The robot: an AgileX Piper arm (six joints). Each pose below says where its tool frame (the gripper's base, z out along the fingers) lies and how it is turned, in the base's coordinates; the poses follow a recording.
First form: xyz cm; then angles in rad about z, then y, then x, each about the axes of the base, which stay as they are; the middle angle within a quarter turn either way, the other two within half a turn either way.
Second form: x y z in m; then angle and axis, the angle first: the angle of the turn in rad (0 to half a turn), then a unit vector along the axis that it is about. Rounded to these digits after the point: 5 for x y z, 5 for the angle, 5 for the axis.
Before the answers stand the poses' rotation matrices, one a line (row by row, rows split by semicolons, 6 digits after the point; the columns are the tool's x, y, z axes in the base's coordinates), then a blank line. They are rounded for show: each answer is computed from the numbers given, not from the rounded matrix.
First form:
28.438, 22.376, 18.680, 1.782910, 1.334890, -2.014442
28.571, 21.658, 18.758, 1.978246, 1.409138, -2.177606
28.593, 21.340, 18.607, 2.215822, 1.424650, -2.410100
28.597, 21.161, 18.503, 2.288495, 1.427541, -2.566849
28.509, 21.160, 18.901, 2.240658, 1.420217, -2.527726
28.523, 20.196, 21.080, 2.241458, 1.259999, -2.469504
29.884, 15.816, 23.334, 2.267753, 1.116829, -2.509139
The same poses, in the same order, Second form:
-0.049205 -0.228486 0.972303; -0.234735 0.948861 0.211098; -0.970813 -0.217847 -0.100323
-0.063782 -0.147778 0.986962; -0.202286 0.970360 0.132220; -0.977247 -0.191216 -0.091785
-0.087553 -0.116368 0.989340; -0.197339 0.975497 0.097276; -0.976418 -0.186719 -0.108372
-0.093890 -0.107549 0.989756; -0.278436 0.957314 0.077610; -0.955855 -0.268297 -0.119828
-0.093138 -0.117595 0.988684; -0.287188 0.953969 0.086411; -0.953335 -0.275890 -0.122623
-0.190067 -0.239581 0.952090; -0.244614 0.950741 0.190409; -0.950809 -0.196704 -0.239309
-0.281490 -0.336268 0.898714; -0.277480 0.925097 0.259229; -0.918569 -0.176405 -0.353713

0.28438, 0.22376, 0.18680, 1.67130, -0.21556, 0.97649, -0.00314
0.28571, 0.21658, 0.18758, 1.66353, -0.16242, 0.98634, -0.02737
0.28593, 0.21340, 0.18607, 1.68123, -0.14287, 0.98890, -0.04073
0.28597, 0.21161, 0.18503, 1.69935, -0.17439, 0.98090, -0.08615
0.28509, 0.21160, 0.18901, 1.70207, -0.18272, 0.97944, -0.08553
0.28523, 0.20196, 0.21080, 1.81246, -0.19935, 0.97993, -0.00259
0.29884, 0.15816, 0.23334, 1.93377, -0.23300, 0.97197, 0.03144

